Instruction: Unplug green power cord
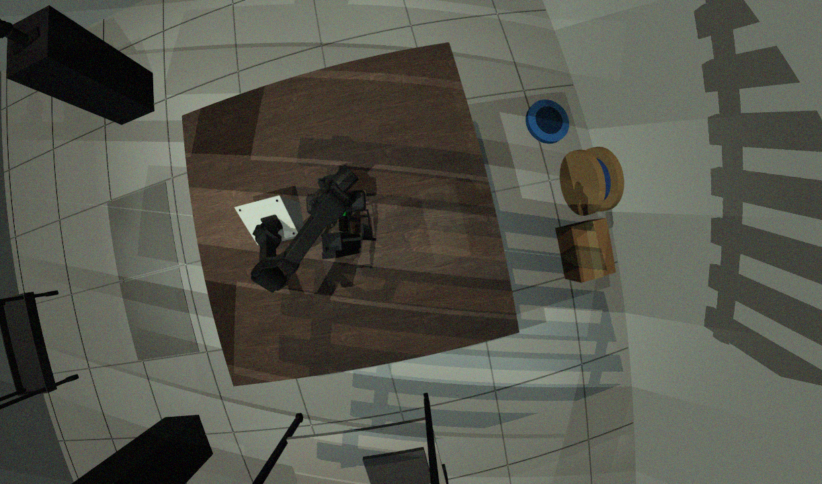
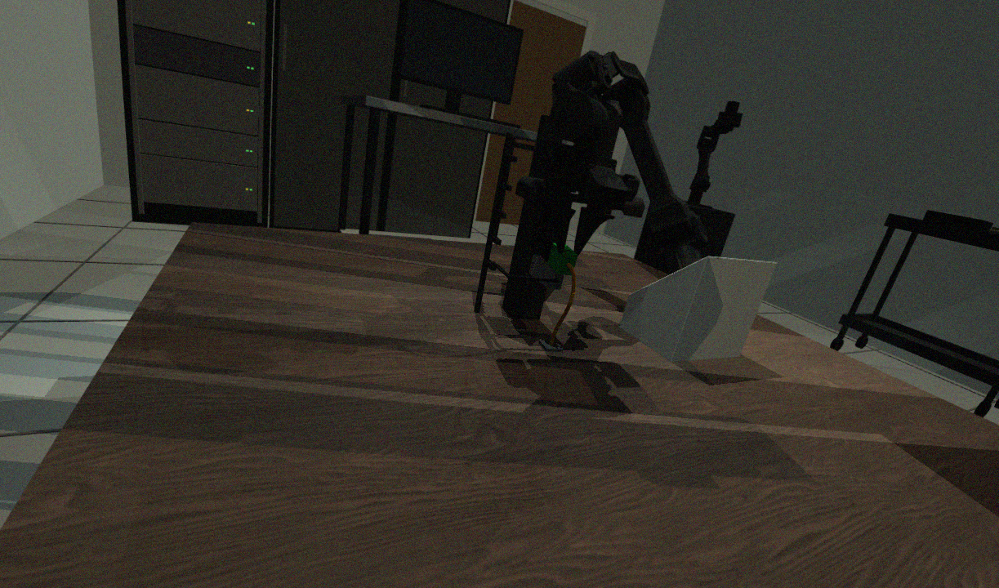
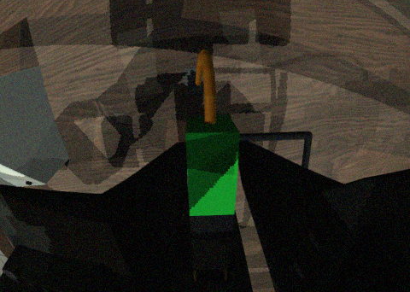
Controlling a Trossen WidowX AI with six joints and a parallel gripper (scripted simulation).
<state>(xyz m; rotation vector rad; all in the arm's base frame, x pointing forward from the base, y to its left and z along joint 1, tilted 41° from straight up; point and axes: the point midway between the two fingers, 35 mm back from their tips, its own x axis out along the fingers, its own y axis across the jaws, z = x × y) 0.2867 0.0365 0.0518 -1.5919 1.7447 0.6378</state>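
Now: gripper tip 30 mm to the left of the green plug. Round my gripper tip: thin black rack (70 mm ahead, 130 mm to the right).
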